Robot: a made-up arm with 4 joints. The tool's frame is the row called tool. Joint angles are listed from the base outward. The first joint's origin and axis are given. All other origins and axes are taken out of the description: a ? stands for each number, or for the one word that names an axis. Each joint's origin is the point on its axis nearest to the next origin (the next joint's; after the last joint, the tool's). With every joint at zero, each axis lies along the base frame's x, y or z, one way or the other. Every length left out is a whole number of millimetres.
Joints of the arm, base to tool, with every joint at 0 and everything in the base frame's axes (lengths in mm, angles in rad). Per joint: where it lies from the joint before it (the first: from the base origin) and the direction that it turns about. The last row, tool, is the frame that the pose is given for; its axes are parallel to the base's.
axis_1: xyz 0 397 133 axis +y
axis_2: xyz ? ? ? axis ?
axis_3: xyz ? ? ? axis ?
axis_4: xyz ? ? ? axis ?
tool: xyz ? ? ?
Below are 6 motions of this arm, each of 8 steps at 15 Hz.
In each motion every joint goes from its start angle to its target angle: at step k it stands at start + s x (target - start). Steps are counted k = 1, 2, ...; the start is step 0. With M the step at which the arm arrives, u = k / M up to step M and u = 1 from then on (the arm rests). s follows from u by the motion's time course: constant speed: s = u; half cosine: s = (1 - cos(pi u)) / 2; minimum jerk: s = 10 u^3 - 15 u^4 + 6 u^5.
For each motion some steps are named. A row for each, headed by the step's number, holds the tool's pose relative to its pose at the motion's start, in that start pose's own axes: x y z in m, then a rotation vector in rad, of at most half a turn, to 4 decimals.
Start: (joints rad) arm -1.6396 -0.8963 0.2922 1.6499
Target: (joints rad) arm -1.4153 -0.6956 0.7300 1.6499
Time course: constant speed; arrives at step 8
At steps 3, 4, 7, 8:
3: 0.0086 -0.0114 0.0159 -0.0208 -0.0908 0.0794
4: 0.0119 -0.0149 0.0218 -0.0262 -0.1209 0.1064
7: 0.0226 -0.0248 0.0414 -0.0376 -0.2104 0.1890
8: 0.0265 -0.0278 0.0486 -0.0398 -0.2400 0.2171

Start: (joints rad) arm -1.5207 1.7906 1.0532 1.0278
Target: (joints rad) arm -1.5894 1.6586 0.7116 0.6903
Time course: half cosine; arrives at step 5
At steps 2, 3, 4, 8:
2: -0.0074 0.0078 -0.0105 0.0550 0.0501 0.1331
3: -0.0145 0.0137 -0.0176 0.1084 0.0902 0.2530
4: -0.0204 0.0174 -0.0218 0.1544 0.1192 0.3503
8: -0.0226 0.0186 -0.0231 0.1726 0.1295 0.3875

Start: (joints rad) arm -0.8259 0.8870 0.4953 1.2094
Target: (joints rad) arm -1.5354 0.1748 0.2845 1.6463
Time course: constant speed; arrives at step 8
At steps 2, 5, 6, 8:
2: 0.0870 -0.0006 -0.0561 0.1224 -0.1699 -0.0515
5: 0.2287 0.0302 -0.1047 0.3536 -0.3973 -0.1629
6: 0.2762 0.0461 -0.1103 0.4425 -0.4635 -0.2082
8: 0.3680 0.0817 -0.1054 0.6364 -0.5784 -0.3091

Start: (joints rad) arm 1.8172 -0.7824 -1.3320 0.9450
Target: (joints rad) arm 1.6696 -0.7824 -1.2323 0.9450
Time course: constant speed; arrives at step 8
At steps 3, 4, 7, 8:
3: 0.0137 0.0034 -0.0097 0.0168 -0.0583 0.0280
4: 0.0183 0.0048 -0.0128 0.0226 -0.0778 0.0370
7: 0.0324 0.0094 -0.0216 0.0406 -0.1368 0.0626
8: 0.0372 0.0111 -0.0243 0.0467 -0.1566 0.0708

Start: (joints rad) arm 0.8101 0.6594 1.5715 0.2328
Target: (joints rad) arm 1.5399 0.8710 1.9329 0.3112
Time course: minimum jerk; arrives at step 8
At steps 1, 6, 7, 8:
1: -0.0027 -0.0027 0.0018 -0.0040 0.0064 0.0080
6: -0.0716 -0.1675 0.1270 -0.2208 0.3169 0.4741
7: -0.0693 -0.1837 0.1406 -0.2413 0.3433 0.5232
8: -0.0687 -0.1866 0.1430 -0.2451 0.3481 0.5323

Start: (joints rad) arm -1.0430 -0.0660 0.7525 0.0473
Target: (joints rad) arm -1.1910 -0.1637 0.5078 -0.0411
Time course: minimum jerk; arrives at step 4
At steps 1, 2, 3, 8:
1: 0.0053 0.0027 -0.0016 0.0157 -0.0099 -0.0020
2: 0.0260 0.0117 -0.0064 0.0748 -0.0507 -0.0080
3: 0.0471 0.0190 -0.0094 0.1323 -0.0959 -0.0117
8: 0.0526 0.0207 -0.0099 0.1470 -0.1084 -0.0123

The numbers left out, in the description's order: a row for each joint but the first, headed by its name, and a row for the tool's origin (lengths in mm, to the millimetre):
axis_2: xyz -261 0 113, axis +x
axis_3: xyz 0 25 -299, axis -x
axis_4: xyz 0 111 -117, axis -z
tool: xyz 98 45 0

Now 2 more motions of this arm.
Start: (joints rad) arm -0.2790 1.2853 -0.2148 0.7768
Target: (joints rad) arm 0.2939 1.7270 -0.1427 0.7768
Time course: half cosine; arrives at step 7
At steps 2, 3, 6, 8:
2: -0.0221 0.0471 0.0044 0.0469 0.0515 -0.1078
3: -0.0365 0.1015 0.0117 0.1022 0.1001 -0.2229
6: -0.0212 0.2627 0.0455 0.2845 0.1992 -0.5443
8: -0.0158 0.2765 0.0494 0.3023 0.2052 -0.5724

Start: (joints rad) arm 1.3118 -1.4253 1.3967 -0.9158
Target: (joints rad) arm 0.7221 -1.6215 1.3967 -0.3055
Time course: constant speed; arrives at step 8
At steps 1, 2, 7, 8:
1: 0.0003 -0.0011 0.0037 0.0384 0.0638 -0.0986
2: -0.0009 -0.0021 0.0072 0.0724 0.1308 -0.1952
7: -0.0274 -0.0007 0.0289 0.1728 0.5105 -0.6409
8: -0.0362 0.0011 0.0359 0.1782 0.5941 -0.7208

